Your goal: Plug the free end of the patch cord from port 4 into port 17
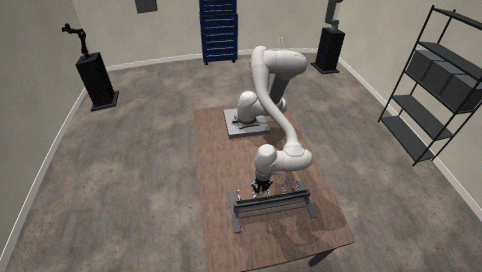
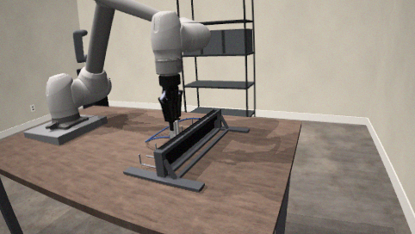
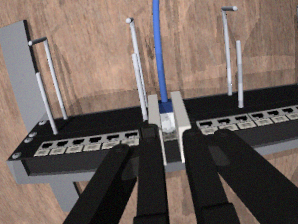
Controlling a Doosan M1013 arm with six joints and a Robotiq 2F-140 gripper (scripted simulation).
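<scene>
Right now my hand is 1 cm short of the plug and 3 cm above it.
</scene>
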